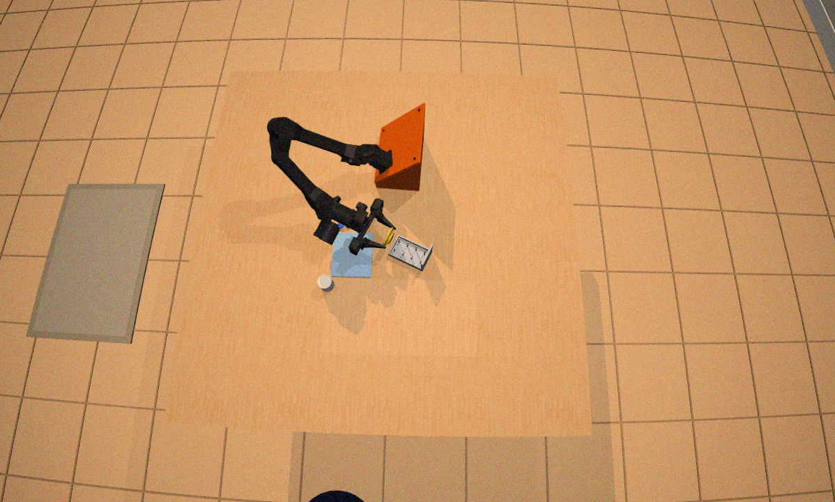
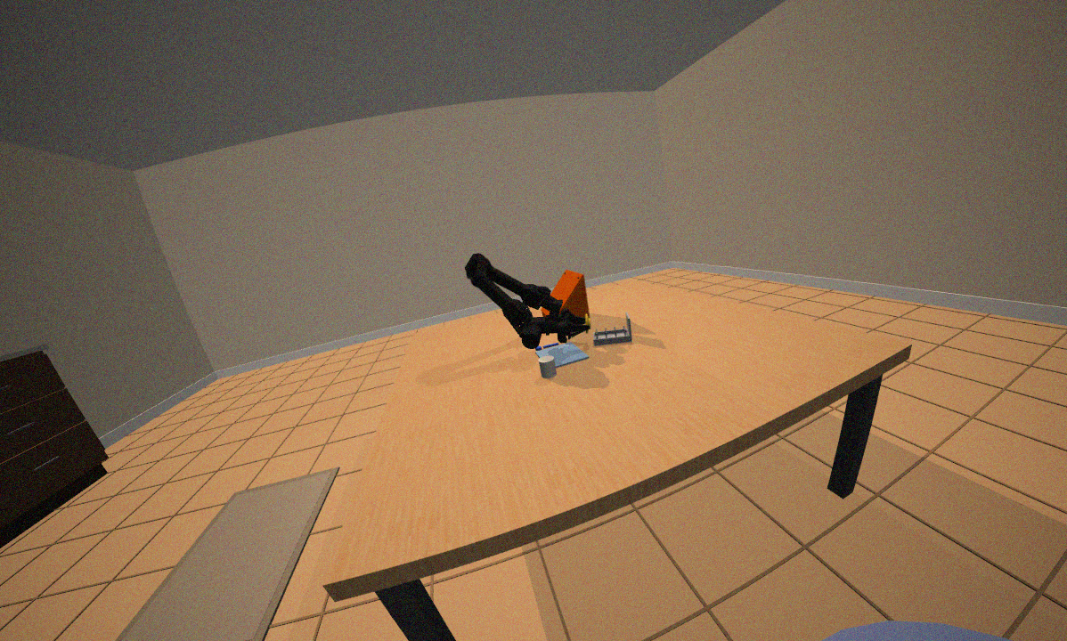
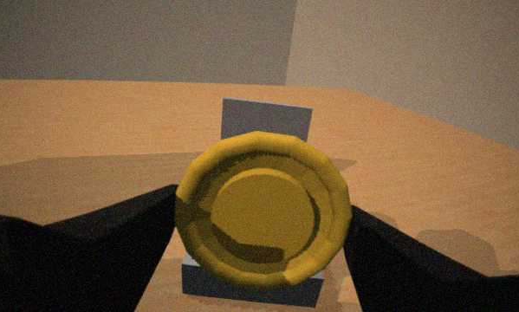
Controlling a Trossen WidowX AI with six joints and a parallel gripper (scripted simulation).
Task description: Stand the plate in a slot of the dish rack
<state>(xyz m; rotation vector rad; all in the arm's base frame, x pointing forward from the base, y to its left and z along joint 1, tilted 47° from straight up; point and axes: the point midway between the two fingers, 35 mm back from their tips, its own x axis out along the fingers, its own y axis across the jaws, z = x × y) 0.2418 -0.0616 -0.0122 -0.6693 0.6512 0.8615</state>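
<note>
Now: the grey dish rack 4 cm ahead of my gripper tip, 6 cm to the left of it and 4 cm below it. Round my gripper tip: light blue mat: 2 cm ahead, 13 cm to the right, 6 cm below; yellow plate: 1 cm to the right; blue spoon: 8 cm behind, 14 cm to the right, 6 cm below.
</note>
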